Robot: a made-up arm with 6 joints.
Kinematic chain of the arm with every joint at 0, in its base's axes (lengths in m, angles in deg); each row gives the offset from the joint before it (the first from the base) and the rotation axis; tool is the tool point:
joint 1: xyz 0 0 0.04 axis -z
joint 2: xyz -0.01 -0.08 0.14 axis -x
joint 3: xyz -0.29 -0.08 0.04 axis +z
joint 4: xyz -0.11 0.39 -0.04 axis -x
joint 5: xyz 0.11 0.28 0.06 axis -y
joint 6: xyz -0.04 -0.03 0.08 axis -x
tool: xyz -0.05 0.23 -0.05
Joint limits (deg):
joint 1: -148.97..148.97
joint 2: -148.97..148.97
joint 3: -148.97..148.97
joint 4: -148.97..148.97
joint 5: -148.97..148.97
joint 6: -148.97..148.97
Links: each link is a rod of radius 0.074 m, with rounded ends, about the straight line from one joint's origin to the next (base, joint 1, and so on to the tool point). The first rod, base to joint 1, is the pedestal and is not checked.
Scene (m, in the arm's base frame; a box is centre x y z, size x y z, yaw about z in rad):
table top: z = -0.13
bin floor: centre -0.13 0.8 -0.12 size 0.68 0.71 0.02 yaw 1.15
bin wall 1: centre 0.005 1.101 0 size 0.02 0.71 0.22 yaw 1.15
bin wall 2: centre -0.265 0.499 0 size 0.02 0.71 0.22 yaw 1.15
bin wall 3: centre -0.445 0.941 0 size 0.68 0.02 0.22 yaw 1.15
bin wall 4: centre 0.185 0.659 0 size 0.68 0.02 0.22 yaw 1.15
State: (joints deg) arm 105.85 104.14 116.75 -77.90 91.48 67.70
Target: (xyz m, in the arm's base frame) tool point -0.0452 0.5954 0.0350
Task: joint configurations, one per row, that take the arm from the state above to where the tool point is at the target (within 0.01 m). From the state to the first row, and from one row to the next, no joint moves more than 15 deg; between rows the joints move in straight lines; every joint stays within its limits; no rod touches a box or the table.
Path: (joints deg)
1: 94.48 103.74 117.19 -80.75 93.16 71.95
2: 83.12 103.33 117.64 -83.61 94.85 76.21
3: 71.75 102.93 118.08 -86.46 96.53 80.46
4: 60.39 102.53 118.52 -89.31 98.21 84.71
5: 67.72 107.49 108.04 -99.70 105.53 80.06
6: 75.05 112.46 97.56 -110.09 112.85 75.41

